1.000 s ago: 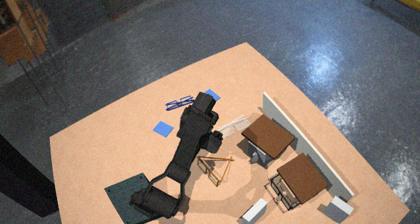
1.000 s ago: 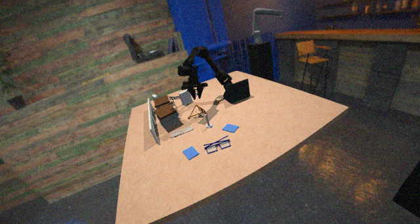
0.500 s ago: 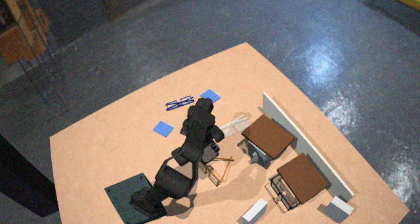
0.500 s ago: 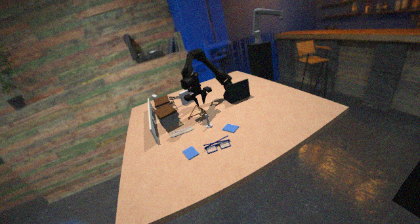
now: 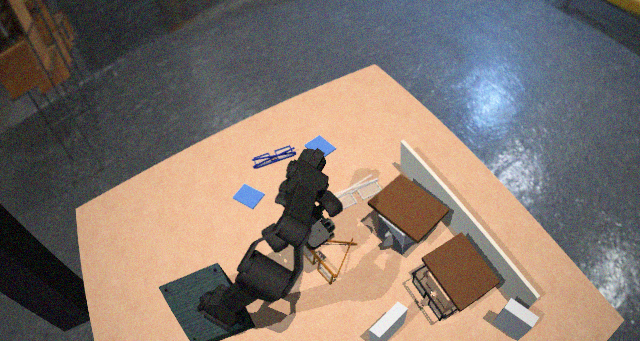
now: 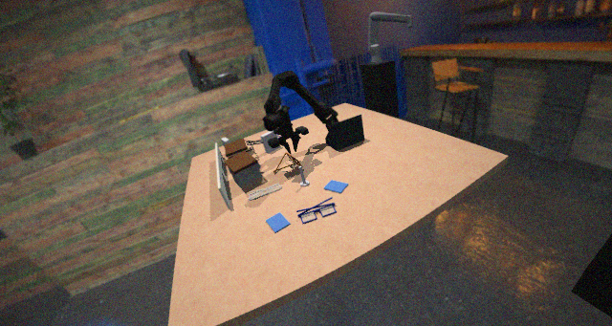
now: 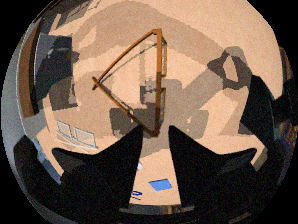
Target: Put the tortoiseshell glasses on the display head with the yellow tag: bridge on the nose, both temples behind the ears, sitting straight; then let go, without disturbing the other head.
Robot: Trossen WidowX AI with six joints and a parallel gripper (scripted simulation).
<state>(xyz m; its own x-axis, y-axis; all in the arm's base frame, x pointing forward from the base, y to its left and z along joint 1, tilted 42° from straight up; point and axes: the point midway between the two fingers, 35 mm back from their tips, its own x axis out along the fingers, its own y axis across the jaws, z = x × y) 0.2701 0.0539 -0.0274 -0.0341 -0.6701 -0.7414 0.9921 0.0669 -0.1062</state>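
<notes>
Right now my gripper tip is 16 cm to the right of the short grey post, 5 cm above it and 2 cm short of it. Also, from my gripper tip: grey display head: 22 cm ahead, 8 cm to the right, 2 cm below; long upright panel: 35 cm ahead, 19 cm to the right, 2 cm below.
</notes>
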